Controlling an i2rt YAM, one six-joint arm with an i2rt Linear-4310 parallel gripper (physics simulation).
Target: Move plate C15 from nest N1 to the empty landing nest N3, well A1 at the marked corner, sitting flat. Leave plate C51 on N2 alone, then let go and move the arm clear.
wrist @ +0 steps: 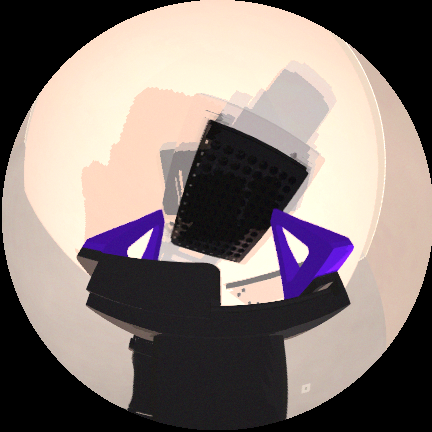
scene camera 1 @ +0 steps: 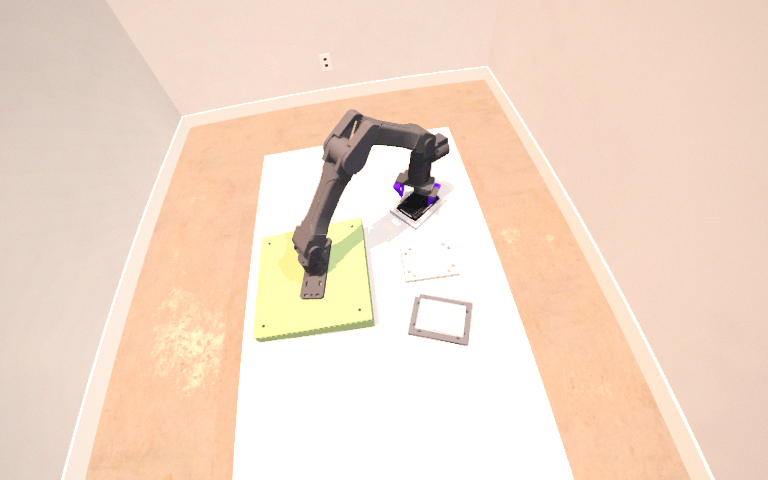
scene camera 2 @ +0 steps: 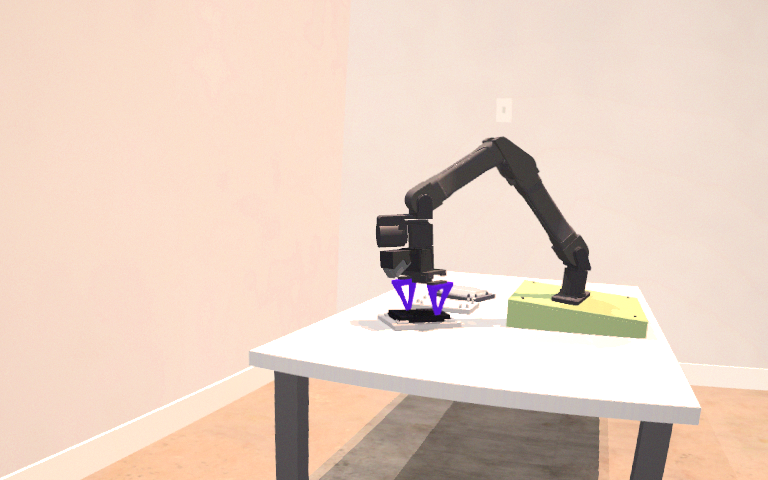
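A black well plate (scene camera 1: 414, 210) (scene camera 2: 417, 317) (wrist: 218, 195), likely C15, sits on a pale nest (scene camera 1: 416, 224) at the far end of the row. My gripper (scene camera 1: 416, 199) (scene camera 2: 423, 311) (wrist: 217, 214) is open above it, fingertips low, near the plate's top. In the wrist view the plate is turned relative to the fingers, and the right fingertip overlaps its edge. A white nest (scene camera 1: 430, 263) (scene camera 2: 453, 307) with small corner posts stands empty in the middle. A white plate (scene camera 1: 441, 316) (scene camera 2: 461, 293), likely C51, lies in a dark grey nest (scene camera 1: 414, 324) (scene camera 2: 485, 296). Labels and the A1 mark are unreadable.
The arm stands on a yellow-green block (scene camera 1: 345, 283) (scene camera 2: 543, 318) beside the row of nests. All stand on a white table (scene camera 1: 368, 407) (scene camera 2: 481, 362). The arm's shadow falls across the table between the block and the black plate's nest.
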